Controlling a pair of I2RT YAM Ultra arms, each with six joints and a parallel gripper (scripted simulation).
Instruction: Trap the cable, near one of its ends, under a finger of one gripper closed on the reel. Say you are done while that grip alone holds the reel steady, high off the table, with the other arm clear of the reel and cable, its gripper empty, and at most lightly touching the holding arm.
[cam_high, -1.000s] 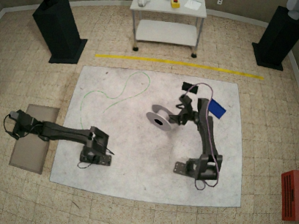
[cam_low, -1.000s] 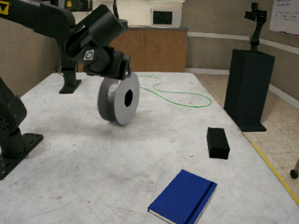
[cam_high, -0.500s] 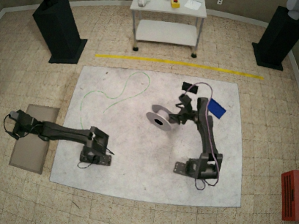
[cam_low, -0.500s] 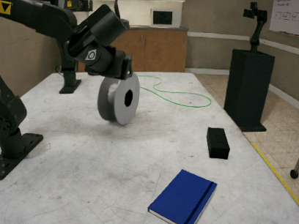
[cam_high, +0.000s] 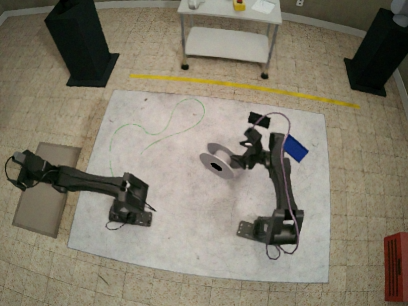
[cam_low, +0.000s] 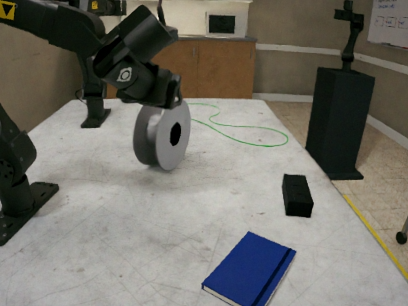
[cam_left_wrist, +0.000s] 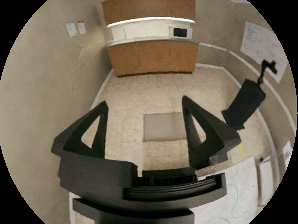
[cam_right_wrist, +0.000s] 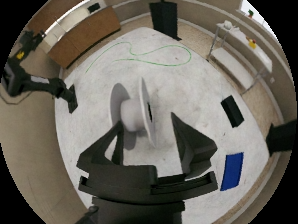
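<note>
Right now my right hand is 10 mm past the grey reel, 60 mm to the right of it and 100 mm above it. Round my right hand: black block (270 mm ahead, 110 mm to the right, 170 mm below); blue notebook (150 mm ahead, 300 mm to the right, 180 mm below).
</note>
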